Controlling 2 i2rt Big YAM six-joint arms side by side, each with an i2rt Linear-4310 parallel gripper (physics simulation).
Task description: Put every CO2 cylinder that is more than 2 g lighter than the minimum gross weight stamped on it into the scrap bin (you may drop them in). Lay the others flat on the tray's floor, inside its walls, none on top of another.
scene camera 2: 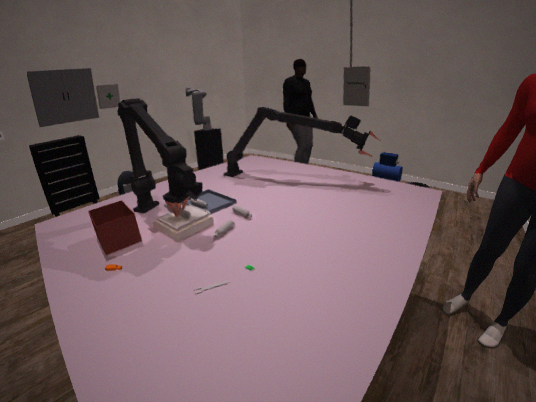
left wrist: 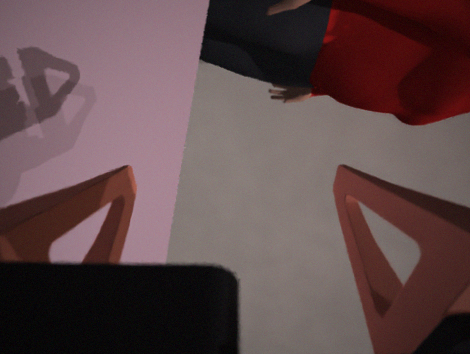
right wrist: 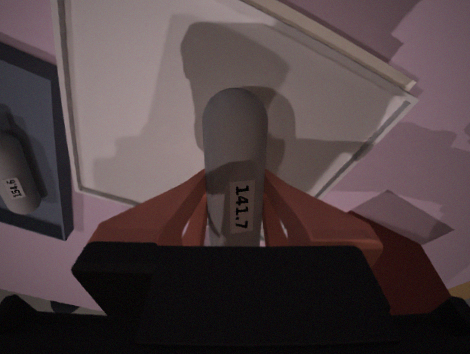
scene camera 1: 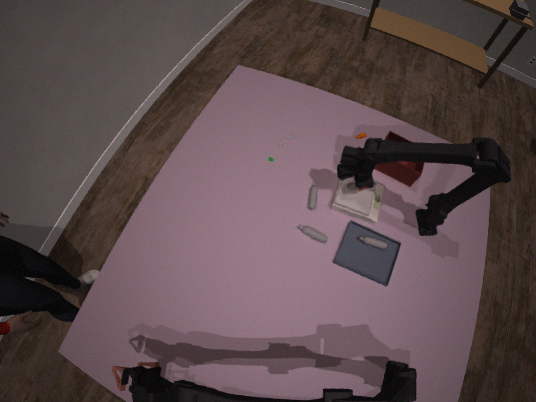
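Pixels of known places: left gripper, fingertip midpoint: (scene camera 2: 376,148) (left wrist: 234,176) (scene camera 1: 125,366); right gripper, fingertip midpoint: (scene camera 2: 179,214) (right wrist: 234,177) (scene camera 1: 359,187); left arm's base at its link origin: (scene camera 2: 233,173) (scene camera 1: 394,377); right arm's base at its link origin: (scene camera 2: 146,207) (scene camera 1: 425,223).
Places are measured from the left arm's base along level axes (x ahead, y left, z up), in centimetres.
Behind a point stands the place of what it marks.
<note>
My right gripper (scene camera 1: 361,188) {x 30.5, y -70.8, z 6.6 cm} (scene camera 2: 177,213) {x 30.5, y -70.8, z 6.6 cm} (right wrist: 234,177) {x 30.5, y -70.8, z 6.6 cm} is shut on a grey cylinder (right wrist: 235,130) {x 34.6, y -69.7, z 8.3 cm} stamped 141.7, over the pale scale (scene camera 1: 355,213) {x 29.9, y -60.4, z 4.9 cm} (scene camera 2: 184,231) {x 38.6, y -75.4, z 3.3 cm} (right wrist: 100,45) {x 35.3, y -62.8, z 5.3 cm}; whether it touches the plate is unclear. The scale's reading is not legible. A cylinder (scene camera 1: 374,243) {x 19.7, y -49.7, z 3.1 cm} (right wrist: 17,175) {x 20.5, y -51.9, z 2.5 cm} labelled 154.6 lies on the dark tray (scene camera 1: 365,265) {x 21.1, y -40.7, z 0.3 cm} (scene camera 2: 218,201) {x 25.1, y -42.0, z 0.3 cm} (right wrist: 32,75) {x 31.0, y -56.2, z 2.0 cm}. Two more cylinders, one (scene camera 1: 313,197) {x 48.2, y -62.4, z 3.1 cm} (scene camera 2: 225,229) {x 49.9, y -64.5, z 2.1 cm} beside the scale and another (scene camera 1: 313,233) {x 44.9, y -47.4, z 3.0 cm} (scene camera 2: 242,212) {x 46.7, y -49.6, z 2.3 cm} left of the tray in scene camera 1, lie on the table. The red bin (scene camera 1: 407,175) {x 9.0, y -83.3, z 6.9 cm} (scene camera 2: 118,230) {x 22.4, y -94.0, z 7.7 cm} stands behind the scale. My left gripper (scene camera 2: 375,148) {x 89.6, y 17.4, z 22.5 cm} (left wrist: 234,176) {x 89.6, y 17.4, z 22.5 cm} is open and empty.
An orange item (scene camera 1: 361,135) {x 31.6, y -103.2, z 0.9 cm} (scene camera 2: 113,267) {x 32.4, y -103.4, z 0.9 cm} lies near the bin. A small green item (scene camera 1: 270,159) {x 70.3, y -76.1, z 0.4 cm} (scene camera 2: 250,267) {x 70.4, y -76.6, z 0.2 cm} and a thin pale tool (scene camera 2: 212,287) {x 66.5, y -89.8, z 0.2 cm} lie farther off on the pink table (scene camera 1: 225,225) {x 79.4, y -42.0, z 0.0 cm} (scene camera 2: 300,300) {x 90.0, y -81.4, z 0.0 cm}. A person in red (scene camera 2: 517,155) stands beside the table.
</note>
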